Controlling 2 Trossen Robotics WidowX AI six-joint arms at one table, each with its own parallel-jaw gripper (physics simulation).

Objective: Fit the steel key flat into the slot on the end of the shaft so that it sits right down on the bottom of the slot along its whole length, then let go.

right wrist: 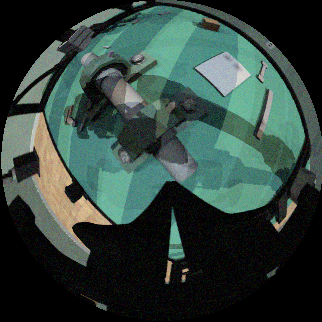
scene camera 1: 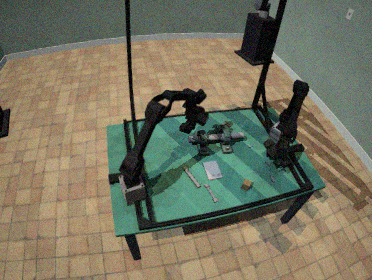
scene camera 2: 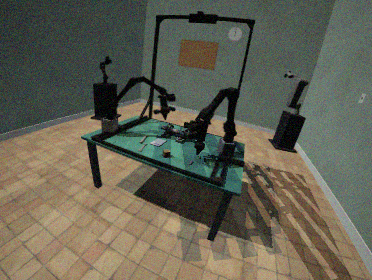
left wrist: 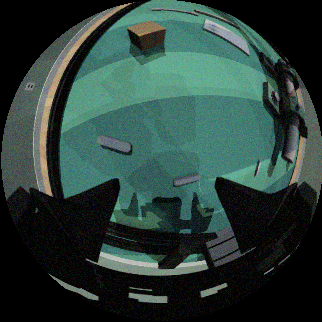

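Where they show: left gripper, fingertip midpoint: (scene camera 1: 271, 162) (scene camera 2: 197, 151) (left wrist: 168, 183); right gripper, fingertip midpoint: (right wrist: 170, 185) (scene camera 1: 193, 129) (scene camera 2: 165, 120); left arm's base, link origin: (scene camera 1: 281, 128) (scene camera 2: 227, 141); right arm's base, link origin: (scene camera 1: 131, 181) (scene camera 2: 109, 118).
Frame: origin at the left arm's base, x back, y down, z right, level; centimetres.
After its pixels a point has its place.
Note:
Small grey bars lie on the green table: a round-ended one (scene camera 1: 272, 178) {x -29.9, y 10.1, z -15.4 cm} (left wrist: 114, 144) {x -29.5, y 10.0, z -15.1 cm}, a smaller one (left wrist: 186, 180) {x -22.1, y 10.1, z -7.1 cm}, and a thin one (left wrist: 257, 167) {x -19.4, y 10.3, z 8.3 cm} nearer the shaft. I cannot tell for certain which is the steel key. The grey shaft (scene camera 1: 237, 136) {x -24.9, y 4.9, z 16.8 cm} (left wrist: 290, 142) {x -24.3, y 5.1, z 16.2 cm} (right wrist: 177, 160) {x -46.5, y 3.9, z 32.6 cm} lies level in dark bearing blocks; its slot is not clear. My left gripper (scene camera 1: 282, 161) (scene camera 2: 200, 148) {x -25.3, y 4.8, z -9.7 cm} (left wrist: 168, 183) {x -25.3, y 4.8, z -9.7 cm} is open and empty above the table, with the smaller bar lying below between its fingertips in the left wrist view. My right gripper (scene camera 1: 184, 129) (scene camera 2: 165, 116) {x -46.3, y -1.2, z 33.7 cm} (right wrist: 170, 185) {x -46.3, y -1.2, z 33.7 cm} is shut and empty, above the shaft's far-left end.
A brown block (scene camera 1: 247, 184) {x -46.7, y 6.8, z -8.2 cm} (scene camera 2: 166, 153) {x -45.8, y 7.7, z -9.6 cm} (left wrist: 147, 34) {x -43.6, y 7.2, z -7.5 cm} (right wrist: 210, 24) {x -45.8, y 8.0, z -5.3 cm}, a pale plate (scene camera 1: 212, 170) {x -51.7, y 10.2, z 11.9 cm} (right wrist: 223, 73) {x -50.8, y 10.2, z 13.8 cm}, a long flat bar (scene camera 1: 191, 177) {x -63.8, y 9.9, z 15.9 cm} (right wrist: 264, 114) {x -62.5, y 9.8, z 17.8 cm} and a narrow-waisted bar (scene camera 1: 211, 193) {x -62.8, y 10.4, z 2.2 cm} (right wrist: 262, 71) {x -62.3, y 10.3, z 3.5 cm} lie on the table. Dark frame rails run along the table's edges.

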